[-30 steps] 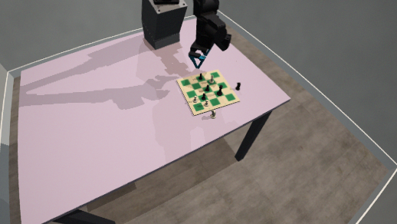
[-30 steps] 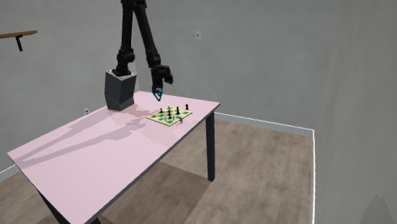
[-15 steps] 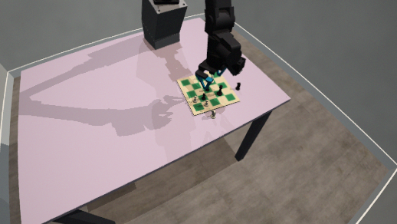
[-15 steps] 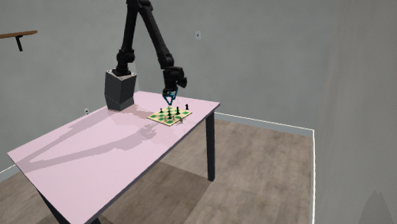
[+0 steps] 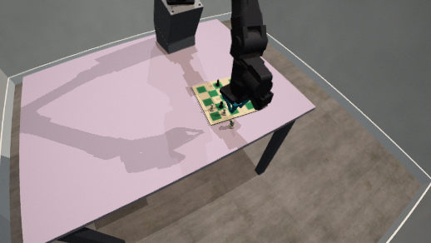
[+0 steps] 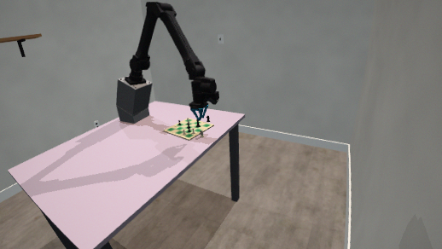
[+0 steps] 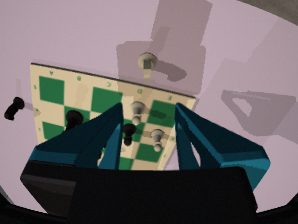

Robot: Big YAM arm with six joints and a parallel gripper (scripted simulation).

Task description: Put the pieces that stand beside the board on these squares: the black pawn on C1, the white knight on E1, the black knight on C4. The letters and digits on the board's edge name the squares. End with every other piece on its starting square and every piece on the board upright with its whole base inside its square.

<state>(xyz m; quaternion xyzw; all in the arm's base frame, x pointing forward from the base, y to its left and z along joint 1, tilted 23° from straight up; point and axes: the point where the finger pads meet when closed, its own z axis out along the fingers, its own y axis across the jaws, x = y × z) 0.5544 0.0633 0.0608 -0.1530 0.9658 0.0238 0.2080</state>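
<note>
The white knight lies 100 mm below my hand and 10 mm behind it. Round my hand: black knight: 170 mm to the left, 120 mm behind, 100 mm below; chessboard: 150 mm behind, 110 mm below, 30 mm to the left.
</note>
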